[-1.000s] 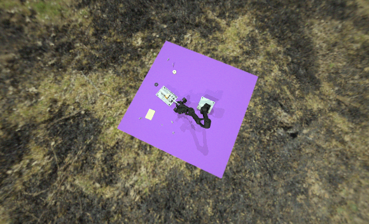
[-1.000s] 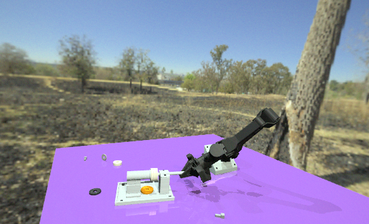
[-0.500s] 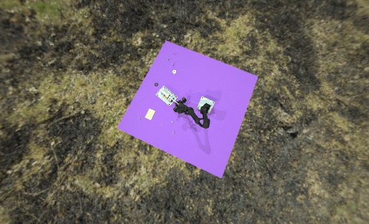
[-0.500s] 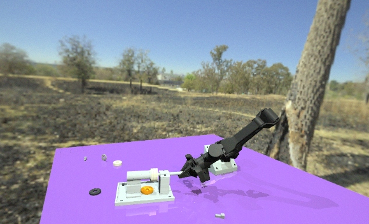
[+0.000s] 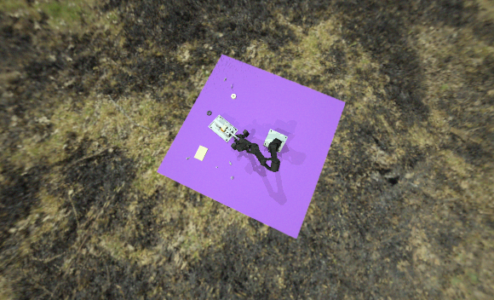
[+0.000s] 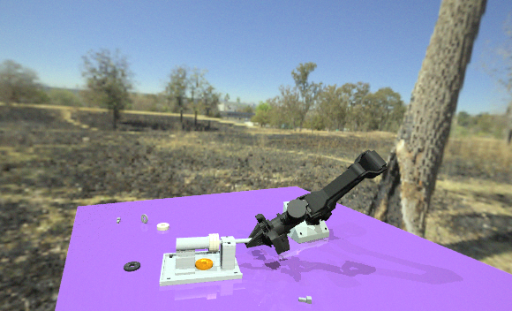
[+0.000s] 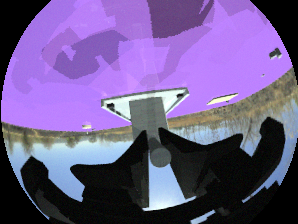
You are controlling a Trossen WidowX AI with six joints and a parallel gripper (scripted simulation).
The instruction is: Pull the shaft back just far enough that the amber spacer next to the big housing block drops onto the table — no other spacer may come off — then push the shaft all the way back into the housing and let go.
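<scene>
My gripper tip is 50 mm short of the steel shaft, 20 mm below it and 10 mm to the left of it. Round my gripper tip: black ring: 330 mm ahead, 80 mm to the right, 60 mm below; amber spacer: 130 mm ahead, 50 mm below, 20 mm to the right; pale yellow card: 270 mm to the left, 180 mm ahead, 60 mm below.
</scene>
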